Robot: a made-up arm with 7 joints. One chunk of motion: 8 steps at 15 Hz.
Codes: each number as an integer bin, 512 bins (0 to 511) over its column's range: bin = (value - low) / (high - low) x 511, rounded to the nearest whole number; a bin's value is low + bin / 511 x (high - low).
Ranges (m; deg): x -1..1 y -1..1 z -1..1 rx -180..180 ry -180..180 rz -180..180
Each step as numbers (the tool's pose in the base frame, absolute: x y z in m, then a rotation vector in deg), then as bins.
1 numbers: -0.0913 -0.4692 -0.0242 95.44 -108.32 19.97
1 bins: 232 136 249 391 102 284
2 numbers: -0.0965 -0.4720 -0.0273 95.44 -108.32 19.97
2 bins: 231 135 249 391 102 284
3 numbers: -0.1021 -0.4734 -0.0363 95.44 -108.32 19.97
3 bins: 229 135 246 391 102 284
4 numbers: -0.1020 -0.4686 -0.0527 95.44 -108.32 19.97
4 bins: 229 136 242 391 102 284
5 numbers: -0.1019 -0.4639 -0.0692 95.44 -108.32 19.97
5 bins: 229 137 238 391 102 284
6 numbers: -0.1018 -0.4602 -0.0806 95.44 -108.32 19.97
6 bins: 229 138 235 391 102 284
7 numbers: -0.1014 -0.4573 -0.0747 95.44 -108.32 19.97
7 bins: 230 139 236 391 102 284
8 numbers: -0.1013 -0.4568 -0.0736 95.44 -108.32 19.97
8 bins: 230 139 237 391 102 284
